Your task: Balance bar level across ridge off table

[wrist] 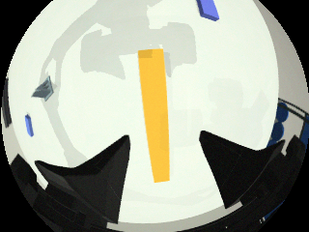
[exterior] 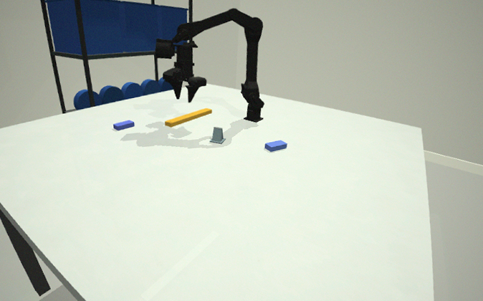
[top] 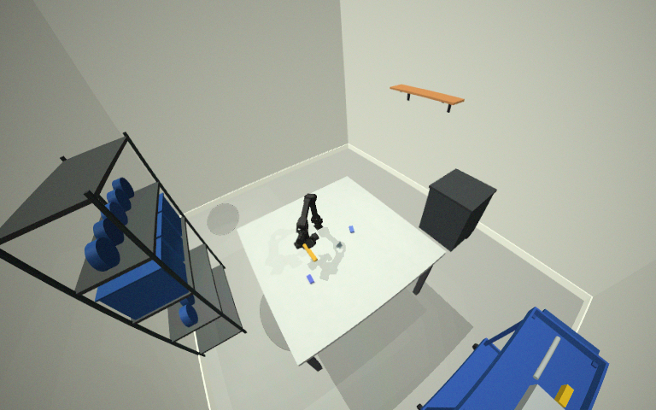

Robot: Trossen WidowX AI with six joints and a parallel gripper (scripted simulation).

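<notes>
My gripper tip is now 70 mm above the yellow bar and 30 mm past it.
</notes>
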